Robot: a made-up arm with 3 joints. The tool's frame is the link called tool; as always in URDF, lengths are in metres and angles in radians.
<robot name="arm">
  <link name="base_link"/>
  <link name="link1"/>
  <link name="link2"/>
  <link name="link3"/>
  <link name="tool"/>
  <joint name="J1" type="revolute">
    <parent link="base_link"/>
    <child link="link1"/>
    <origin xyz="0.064 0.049 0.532" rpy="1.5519 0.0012 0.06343"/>
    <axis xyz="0 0 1"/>
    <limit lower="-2.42" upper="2.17" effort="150" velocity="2.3"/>
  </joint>
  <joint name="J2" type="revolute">
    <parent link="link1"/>
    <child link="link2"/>
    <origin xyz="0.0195 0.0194 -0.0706" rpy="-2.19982 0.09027 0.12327"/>
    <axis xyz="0 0 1"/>
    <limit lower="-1.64" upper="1.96" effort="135" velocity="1.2"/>
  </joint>
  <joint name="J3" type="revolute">
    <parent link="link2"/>
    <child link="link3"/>
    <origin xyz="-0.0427 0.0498 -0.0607" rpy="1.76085 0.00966 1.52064"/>
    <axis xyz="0 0 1"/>
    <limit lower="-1.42" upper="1.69" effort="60" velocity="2.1"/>
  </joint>
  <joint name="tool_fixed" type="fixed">
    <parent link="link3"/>
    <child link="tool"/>
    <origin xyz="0.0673 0.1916 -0.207" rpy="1.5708 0 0.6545"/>
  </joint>
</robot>
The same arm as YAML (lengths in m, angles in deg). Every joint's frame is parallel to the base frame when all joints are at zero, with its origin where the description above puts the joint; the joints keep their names.
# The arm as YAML. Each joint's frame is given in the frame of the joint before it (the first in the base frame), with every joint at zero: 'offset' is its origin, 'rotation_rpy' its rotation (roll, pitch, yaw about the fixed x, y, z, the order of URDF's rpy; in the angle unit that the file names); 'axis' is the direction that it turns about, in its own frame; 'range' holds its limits. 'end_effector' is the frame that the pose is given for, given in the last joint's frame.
length_unit: m
angle_unit: deg
chain:
  - id: J1
    offset: [0.064, 0.049, 0.532]
    rotation_rpy: [0.0, 0.0, 0.0]
    axis: [0.063401, -0.997809, 0.0189]
    range: [-138.66, 124.33]
  - id: J2
    offset: [0.015, 0.072, 0.018]
    rotation_rpy: [0.0, 0.0, 0.0]
    axis: [-0.188903, 0.590109, 0.784912]
    range: [-93.97, 112.3]
  - id: J3
    offset: [-0.033, -0.003, -0.083]
    rotation_rpy: [0.0, 0.0, 0.0]
    axis: [1.0, 0.0, 0.0]
    range: [-81.36, 96.83]
end_effector:
  offset: [-0.207, 0.17, 0.111]
  rotation_rpy: [-180.0, 0.0, 90.0]

